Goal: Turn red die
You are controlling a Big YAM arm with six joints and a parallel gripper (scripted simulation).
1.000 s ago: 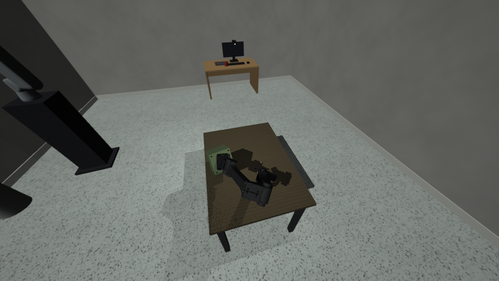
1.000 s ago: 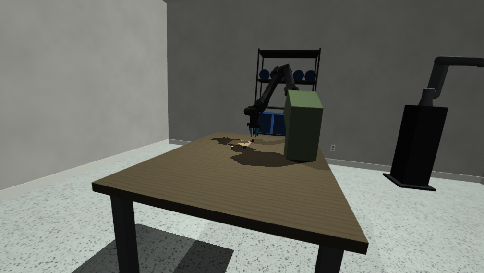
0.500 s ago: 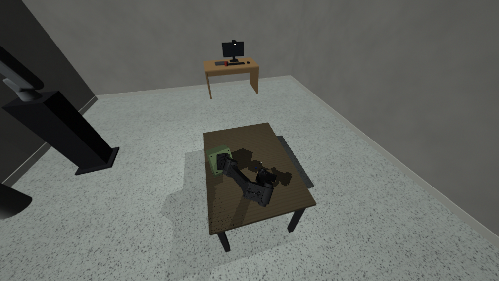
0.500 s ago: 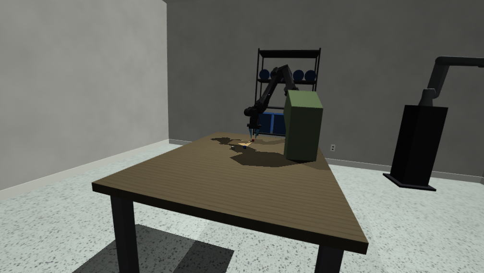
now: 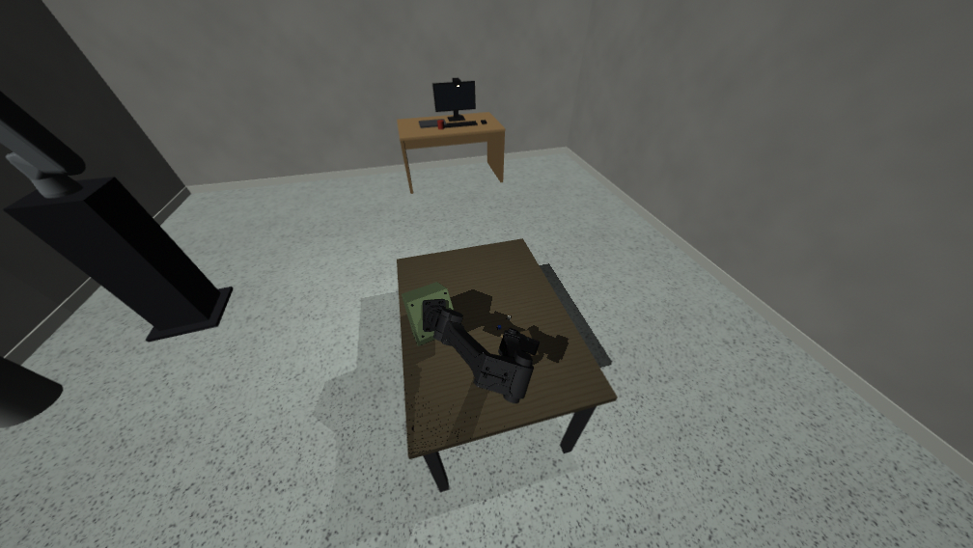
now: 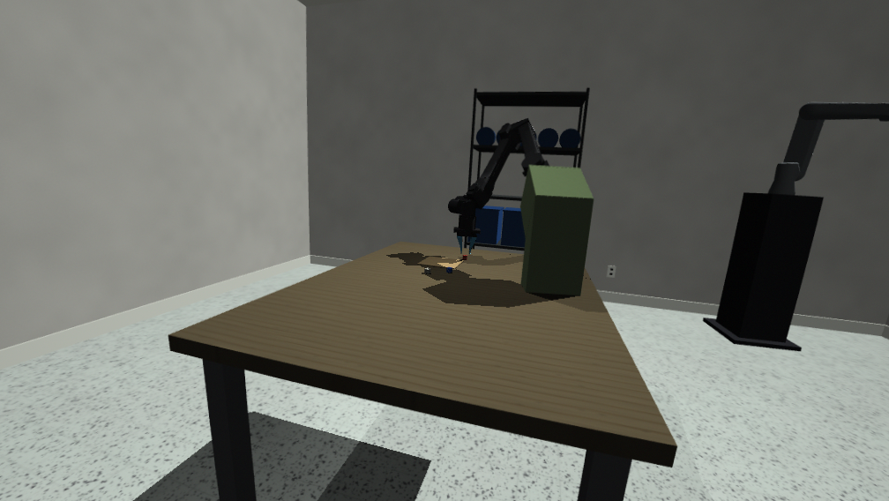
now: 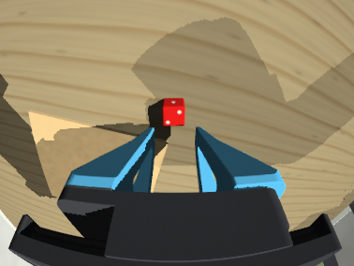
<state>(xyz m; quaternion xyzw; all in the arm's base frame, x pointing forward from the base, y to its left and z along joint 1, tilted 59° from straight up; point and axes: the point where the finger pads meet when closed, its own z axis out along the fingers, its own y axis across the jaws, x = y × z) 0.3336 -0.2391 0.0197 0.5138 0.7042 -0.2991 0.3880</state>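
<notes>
Right now my hand is 1 cm to the left of the red die and 3 cm above it. The rest, counted from my hand: tan mat (8 cm ahead, 9 cm to the left, 3 cm below); white die (9 cm ahead, 25 cm to the left, 3 cm below); blue die (2 cm ahead, 21 cm to the left, 3 cm below).
</notes>
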